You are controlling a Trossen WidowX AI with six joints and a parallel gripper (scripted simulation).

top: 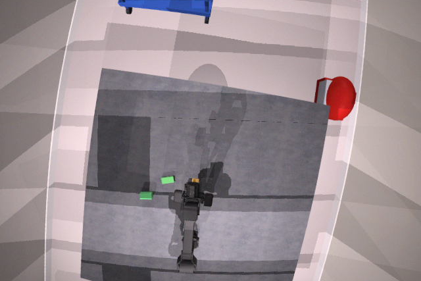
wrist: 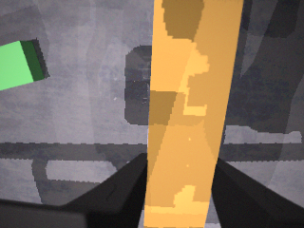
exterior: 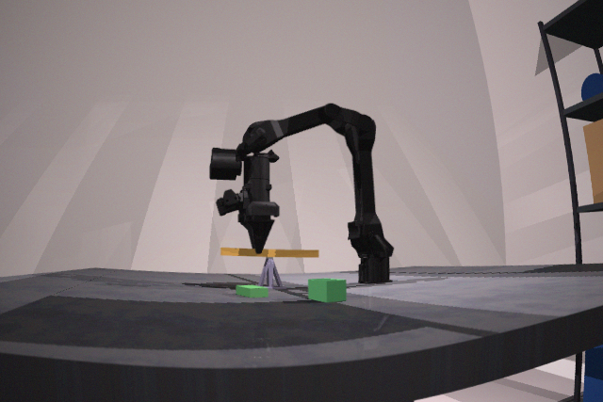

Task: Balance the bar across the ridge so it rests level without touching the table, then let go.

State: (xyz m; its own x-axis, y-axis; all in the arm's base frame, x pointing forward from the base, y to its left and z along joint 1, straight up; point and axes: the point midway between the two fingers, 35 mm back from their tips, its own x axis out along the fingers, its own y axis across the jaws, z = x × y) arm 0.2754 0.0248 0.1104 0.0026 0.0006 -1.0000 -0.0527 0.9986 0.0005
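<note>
My gripper tip is now 3 cm past the bar.
</note>
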